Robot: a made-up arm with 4 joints.
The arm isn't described. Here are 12 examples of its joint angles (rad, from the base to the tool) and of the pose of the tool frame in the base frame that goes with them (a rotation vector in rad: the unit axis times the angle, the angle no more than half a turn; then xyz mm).
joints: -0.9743 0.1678 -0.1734 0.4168
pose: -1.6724 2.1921 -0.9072 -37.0 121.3 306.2
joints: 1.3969 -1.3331 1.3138 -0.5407
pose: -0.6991 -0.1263 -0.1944 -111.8 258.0 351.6
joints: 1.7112 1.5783 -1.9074 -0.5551
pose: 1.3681 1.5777 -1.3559 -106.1 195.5 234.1
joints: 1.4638 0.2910 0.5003 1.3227
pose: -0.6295 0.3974 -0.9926 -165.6 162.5 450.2
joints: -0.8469 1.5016 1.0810 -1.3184
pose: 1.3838 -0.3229 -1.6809 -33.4 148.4 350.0
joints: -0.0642 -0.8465 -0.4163 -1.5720
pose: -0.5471 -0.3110 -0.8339 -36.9 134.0 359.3
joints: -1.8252 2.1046 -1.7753 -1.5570
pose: 1.7595 -0.1686 1.4367 -133.0 265.8 409.0
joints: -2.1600 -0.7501 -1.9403 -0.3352
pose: -2.7843 -0.3697 0.5104 -23.6 167.9 218.4
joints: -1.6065 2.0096 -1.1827 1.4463
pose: -0.7871 -1.6335 0.2703 -194.5 176.2 401.8
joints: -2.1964 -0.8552 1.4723 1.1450
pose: 0.0556 -1.6226 -2.4010 -117.7 302.3 263.7
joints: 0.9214 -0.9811 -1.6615 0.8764
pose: 0.3519 -0.8554 2.5833 -156.3 173.2 495.6
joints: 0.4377 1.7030 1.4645 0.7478
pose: 0.6542 -0.2316 -0.6350 -179.5 121.0 417.3
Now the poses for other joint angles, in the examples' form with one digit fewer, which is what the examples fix.
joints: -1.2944 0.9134 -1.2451 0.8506
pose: 0.711 -1.502 0.754 -110 87 392
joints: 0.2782 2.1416 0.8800 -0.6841
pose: 2.279 -0.660 -1.055 -127 133 365
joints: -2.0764 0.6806 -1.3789 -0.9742
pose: 2.816 -0.636 0.889 -56 118 377
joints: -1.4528 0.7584 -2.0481 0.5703
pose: 0.953 -0.483 0.717 -47 111 425
